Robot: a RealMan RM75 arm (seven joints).
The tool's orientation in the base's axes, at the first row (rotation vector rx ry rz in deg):
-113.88, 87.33, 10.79
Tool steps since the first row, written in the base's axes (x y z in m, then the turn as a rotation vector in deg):
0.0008, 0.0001, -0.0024, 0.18, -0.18, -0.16
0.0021, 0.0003, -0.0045, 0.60, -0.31, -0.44
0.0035, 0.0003, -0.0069, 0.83, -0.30, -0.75
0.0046, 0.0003, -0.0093, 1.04, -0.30, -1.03
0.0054, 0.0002, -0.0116, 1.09, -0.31, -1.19
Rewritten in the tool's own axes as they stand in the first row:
0.0013, 0.0002, 0.0022, 0.28, -0.08, 0.07
0.0025, -0.0002, 0.0043, 0.65, -0.33, 0.33
0.0041, -0.0006, 0.0065, 0.86, -0.43, 0.64
0.0056, -0.0007, 0.0087, 1.06, -0.51, 0.92
0.0070, -0.0005, 0.0107, 1.16, -0.49, 1.05

